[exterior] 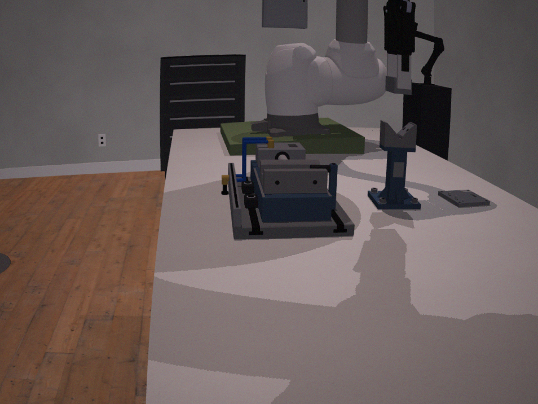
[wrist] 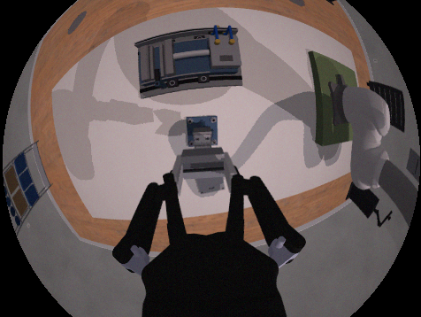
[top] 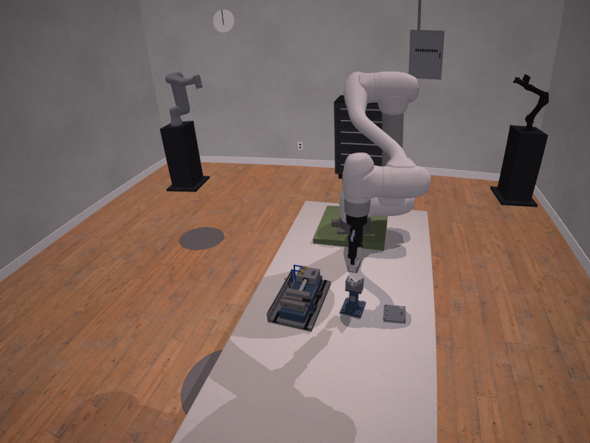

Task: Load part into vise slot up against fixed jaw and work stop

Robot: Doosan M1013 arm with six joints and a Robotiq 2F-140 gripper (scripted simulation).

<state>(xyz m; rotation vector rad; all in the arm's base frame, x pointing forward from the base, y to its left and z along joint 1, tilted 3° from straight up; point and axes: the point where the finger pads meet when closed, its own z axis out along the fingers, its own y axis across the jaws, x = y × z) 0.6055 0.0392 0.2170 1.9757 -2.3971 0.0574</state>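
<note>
Now: the vise 10 mm behind my hand, 220 mm to the right of it and 220 mm below it. Also, from my hand: grey part (20 mm below).
</note>
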